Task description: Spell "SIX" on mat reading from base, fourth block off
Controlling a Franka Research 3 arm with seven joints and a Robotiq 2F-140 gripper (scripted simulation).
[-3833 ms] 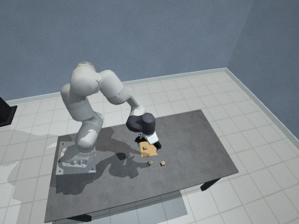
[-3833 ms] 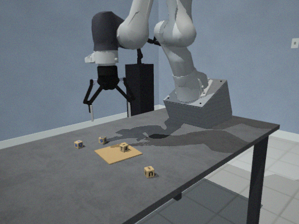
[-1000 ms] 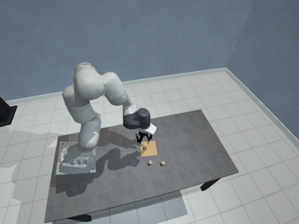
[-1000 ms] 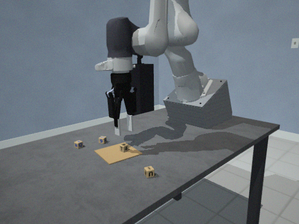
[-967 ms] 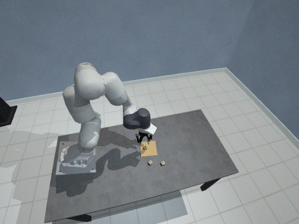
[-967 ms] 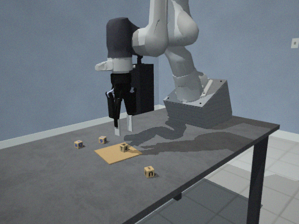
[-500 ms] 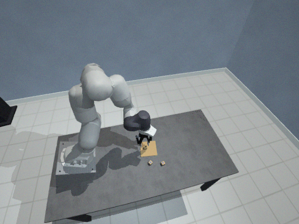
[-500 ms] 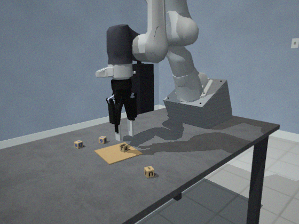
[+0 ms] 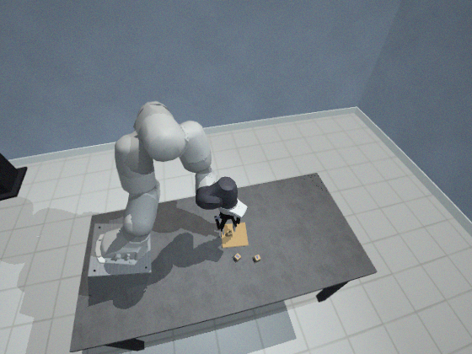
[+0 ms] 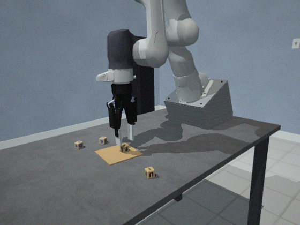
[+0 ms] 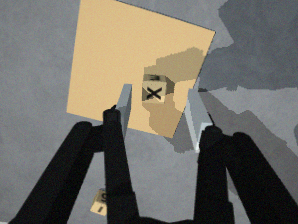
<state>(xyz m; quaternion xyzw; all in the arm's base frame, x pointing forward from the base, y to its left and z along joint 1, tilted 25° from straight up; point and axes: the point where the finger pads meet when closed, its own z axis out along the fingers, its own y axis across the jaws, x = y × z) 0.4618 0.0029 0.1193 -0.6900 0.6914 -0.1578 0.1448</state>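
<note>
The tan mat lies 7 cm below my hand, 3 cm ahead of it and 1 cm to the right of it.
</note>
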